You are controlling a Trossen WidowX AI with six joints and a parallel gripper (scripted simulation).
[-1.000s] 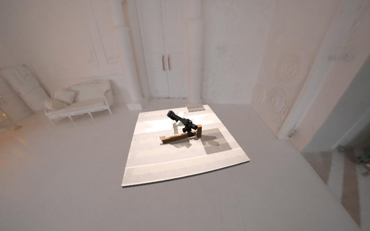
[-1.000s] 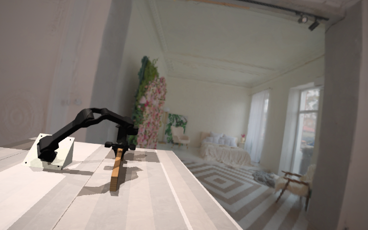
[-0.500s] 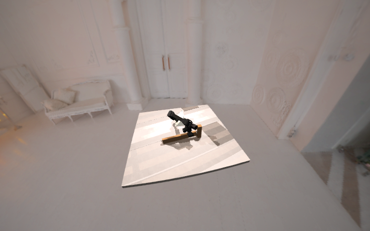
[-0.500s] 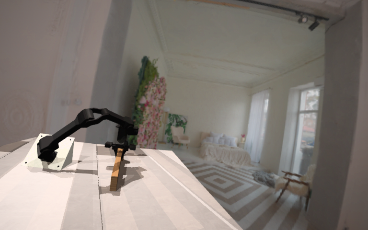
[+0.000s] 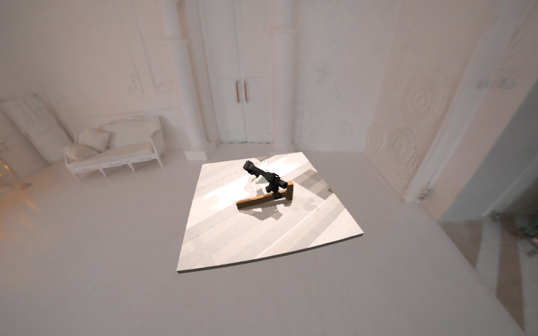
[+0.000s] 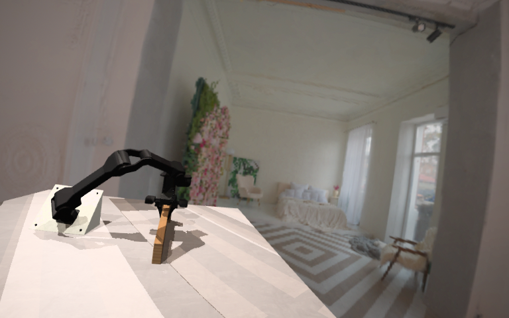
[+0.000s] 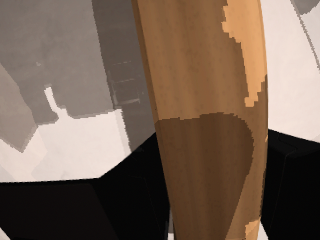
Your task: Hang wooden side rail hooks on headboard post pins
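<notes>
The wooden headboard post lies 20 mm behind my gripper tip, 130 mm to the left of it and 40 mm above it.
</notes>
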